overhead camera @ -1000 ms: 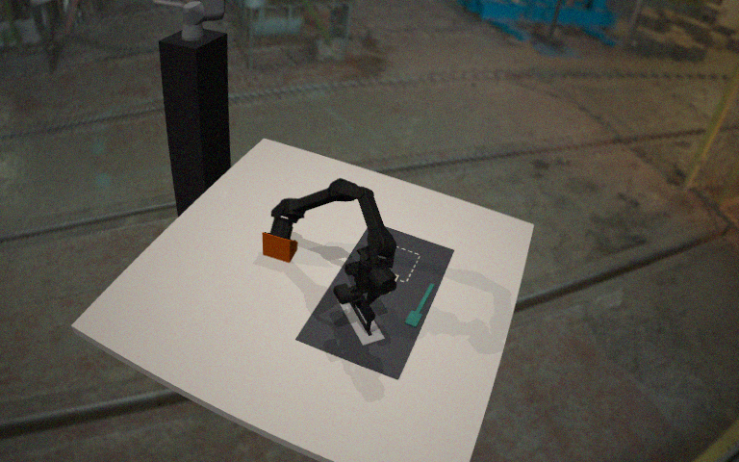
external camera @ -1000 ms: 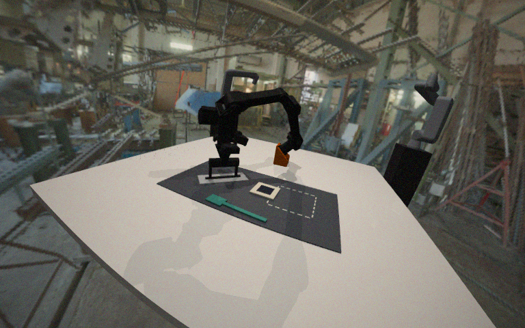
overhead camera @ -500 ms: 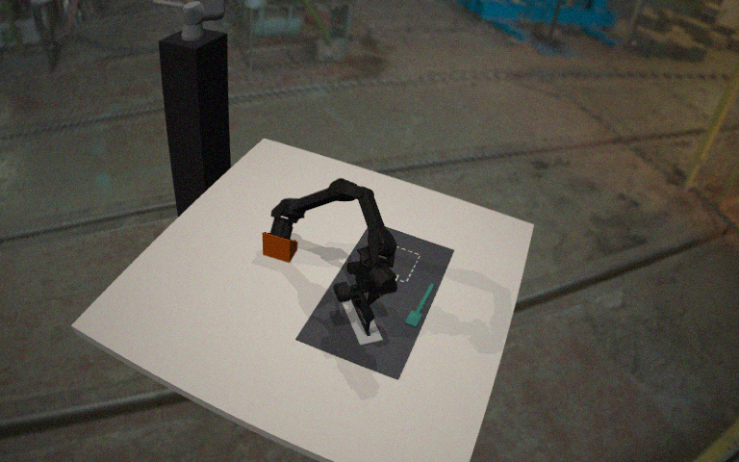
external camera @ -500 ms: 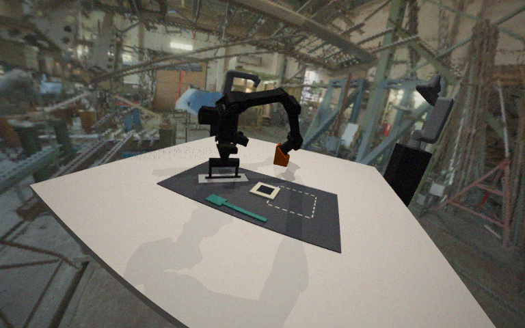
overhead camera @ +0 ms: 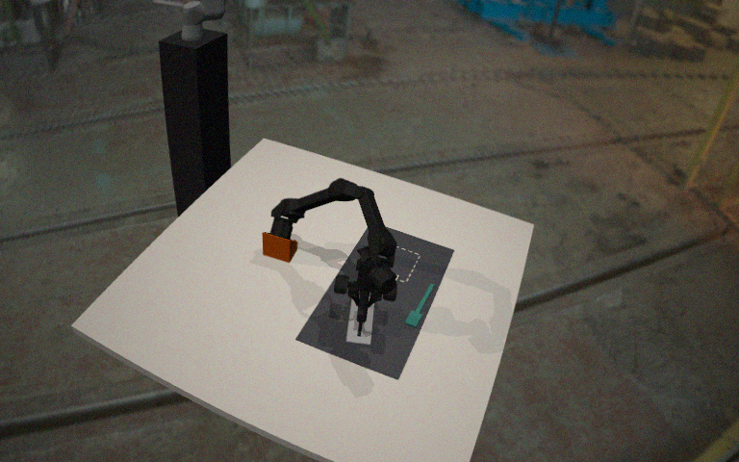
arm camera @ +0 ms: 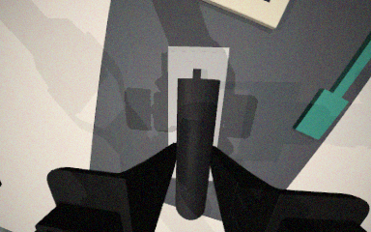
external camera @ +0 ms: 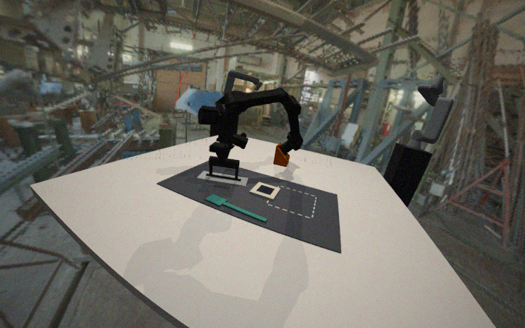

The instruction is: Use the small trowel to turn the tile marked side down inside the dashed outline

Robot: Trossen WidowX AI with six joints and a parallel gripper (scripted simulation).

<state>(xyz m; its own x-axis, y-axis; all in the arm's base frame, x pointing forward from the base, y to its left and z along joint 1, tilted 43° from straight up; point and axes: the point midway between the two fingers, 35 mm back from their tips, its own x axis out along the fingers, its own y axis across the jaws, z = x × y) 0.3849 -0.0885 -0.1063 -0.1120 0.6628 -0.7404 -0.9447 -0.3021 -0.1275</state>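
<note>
My gripper tip is 30 mm above the trowel, 20 mm to the right of it and 10 mm past it. The rest, counted from my gripper tip: beige square tile 190 mm to the left, 60 mm below, 10 mm behind; dark mat 150 mm to the left, 80 mm below, 20 mm ahead.
</note>
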